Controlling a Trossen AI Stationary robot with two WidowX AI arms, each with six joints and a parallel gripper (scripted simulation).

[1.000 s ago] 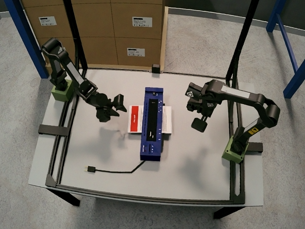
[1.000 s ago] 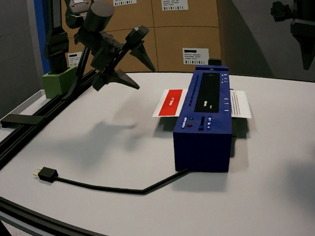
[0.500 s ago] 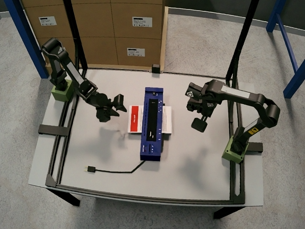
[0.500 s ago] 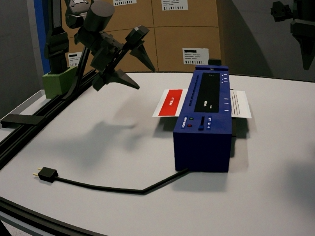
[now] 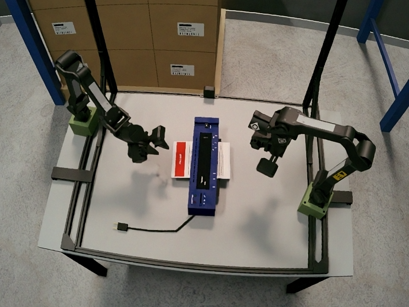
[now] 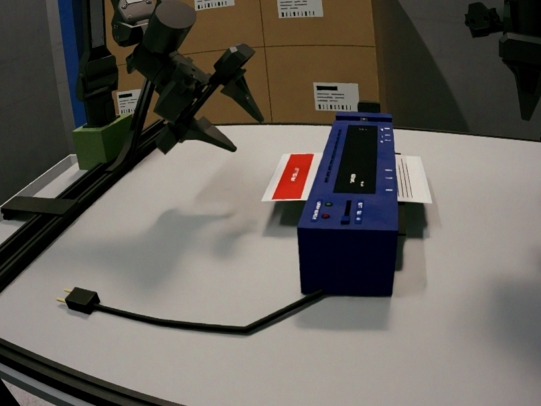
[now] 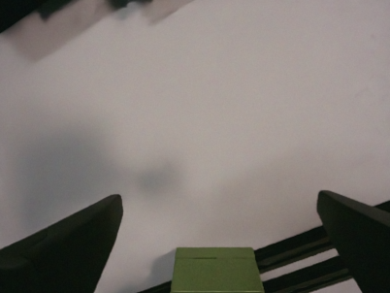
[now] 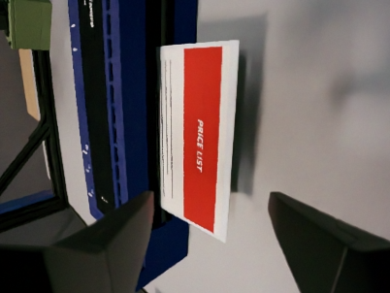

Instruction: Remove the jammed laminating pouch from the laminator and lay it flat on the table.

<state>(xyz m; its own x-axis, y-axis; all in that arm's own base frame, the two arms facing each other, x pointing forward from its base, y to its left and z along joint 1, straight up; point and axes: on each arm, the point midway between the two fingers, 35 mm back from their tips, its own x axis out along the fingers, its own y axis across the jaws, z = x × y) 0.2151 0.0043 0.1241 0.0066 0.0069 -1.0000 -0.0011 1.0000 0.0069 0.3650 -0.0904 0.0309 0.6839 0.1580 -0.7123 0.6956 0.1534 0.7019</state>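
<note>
Now: left hand 28 cm to the left of the release key, 12 cm above it and 11 cm past it. The rest, counted from my left hand: plug (44 cm to the right, 37 cm ahead, 19 cm below).
</note>
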